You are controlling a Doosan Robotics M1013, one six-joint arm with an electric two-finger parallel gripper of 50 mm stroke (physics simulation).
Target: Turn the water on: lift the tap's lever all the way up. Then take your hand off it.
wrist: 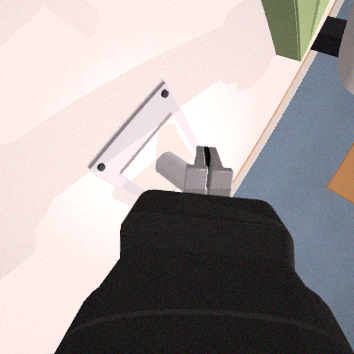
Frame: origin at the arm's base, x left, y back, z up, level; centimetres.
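Where they show: gripper, fingertip midpoint: (204,158).
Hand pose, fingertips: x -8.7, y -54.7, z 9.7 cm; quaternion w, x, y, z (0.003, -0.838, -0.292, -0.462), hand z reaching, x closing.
Observation:
Each offset is from my fingertips to the top centre of the thing. "spot": to the spot under its first point. Level surfaces: height alone.
A grey round bar of the tap @[spot: dz -11.5, dx +14.1, dy -2.7 cm] (171,166) shows in the wrist view just left of my fingers, and its right end runs out of sight behind them. Which part of the tap this is, and how high the lever stands, I cannot tell. My gripper (204,158) is shut and empty, its fingertips beside the bar's right side. Whether they touch it is not clear. A pale frame-shaped plate @[dz -15.3, dx +16.5, dy -2.9 cm] (134,125) with dark screws lies left of and above the bar in the view. The gripper's black body hides the plate's lower corner and whatever is under it.
A green block (292,30) stands at the top right, near the edge of the pale surface @[dz -16.5 cm] (55,100). A black piece (330,37) and a grey rounded body (347,65) are at the right edge. An orange-brown panel (345,177) lies at the right against the blue floor (290,150).

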